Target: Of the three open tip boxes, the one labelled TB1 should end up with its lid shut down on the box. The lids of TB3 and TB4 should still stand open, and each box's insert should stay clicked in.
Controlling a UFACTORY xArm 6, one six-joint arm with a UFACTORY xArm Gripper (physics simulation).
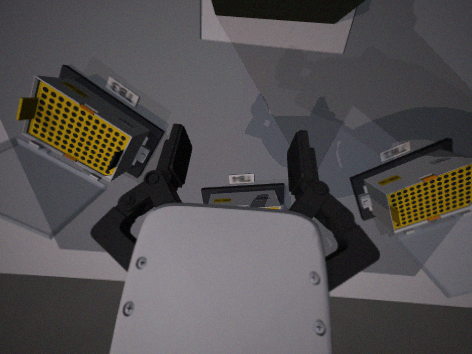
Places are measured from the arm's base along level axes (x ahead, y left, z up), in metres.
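Pixels of known places: gripper, fingertip midpoint: (239, 138).
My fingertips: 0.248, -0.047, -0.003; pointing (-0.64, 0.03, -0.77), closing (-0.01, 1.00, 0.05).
For each thing: its top centre in the pictures, then the offset to it from my fingertips, as dx, dy, dz. "*": a spot on its surface instead. Level surfaces: height alone.
- yellow perforated insert, middle of its top: (442, 205) +0.100, +0.302, -0.078
- TB3 box, surface spot: (137, 150) * +0.057, -0.165, -0.134
- middle box, middle of its top: (244, 225) +0.162, +0.017, -0.087
- pale patch, surface spot: (270, 35) * -0.108, +0.037, -0.156
- grey mat, its level: dz -0.153
- pale table surface, its level: dz -0.156
My gripper (239, 138) is open and empty, above the mat. The box at the right (407, 177), its blurred label apparently TB1, has a yellow perforated insert (435, 195) seated inside; its clear lid (450, 257) stands open toward the bottom edge. The TB3 box (137, 150) is at the left, with its yellow insert (75, 127) seated and clear lid (50, 195) open. The middle box (242, 196), apparently TB4, lies below and between my fingers; my gripper's housing hides most of its insert and its lid.
A dark green block (285, 10) stands at the top centre, with a pale patch (270, 35) beside it. The grey mat (200, 85) carries the boxes and several shadows. The pale table surface (30, 260) ends near the bottom, with dark floor (50, 315) beyond.
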